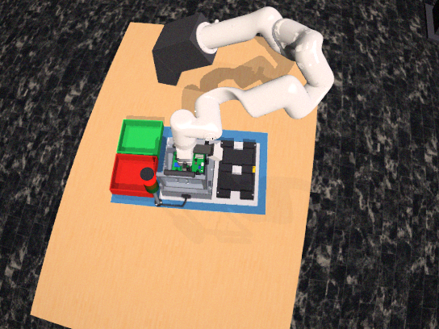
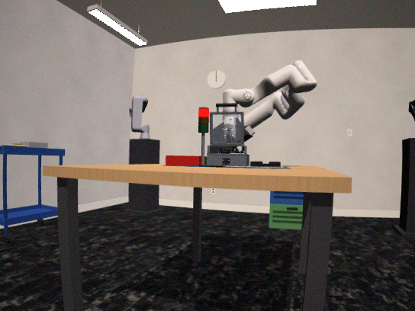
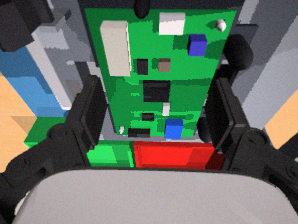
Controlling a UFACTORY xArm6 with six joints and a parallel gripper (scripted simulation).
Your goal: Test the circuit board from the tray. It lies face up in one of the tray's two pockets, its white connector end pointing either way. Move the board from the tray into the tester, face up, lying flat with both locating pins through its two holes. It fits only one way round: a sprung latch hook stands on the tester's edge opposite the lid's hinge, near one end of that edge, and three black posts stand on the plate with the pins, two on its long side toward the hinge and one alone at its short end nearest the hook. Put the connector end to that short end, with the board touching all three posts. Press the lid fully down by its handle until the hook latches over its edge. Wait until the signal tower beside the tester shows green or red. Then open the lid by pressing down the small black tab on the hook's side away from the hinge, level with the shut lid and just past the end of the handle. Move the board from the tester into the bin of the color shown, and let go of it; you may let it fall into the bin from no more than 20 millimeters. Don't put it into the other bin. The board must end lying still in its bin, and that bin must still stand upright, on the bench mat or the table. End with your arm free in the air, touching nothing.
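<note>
Now: hand 1 cm to the right of the tester plate and 1 cm above it. Also, from my hand: tester lid (11 cm ahead, 2 cm to the left, 10 cm above); then black tab (7 cm behind, 4 cm to the left, 1 cm above); then red bin (9 cm ahead, 19 cm to the right, 7 cm below).
</note>
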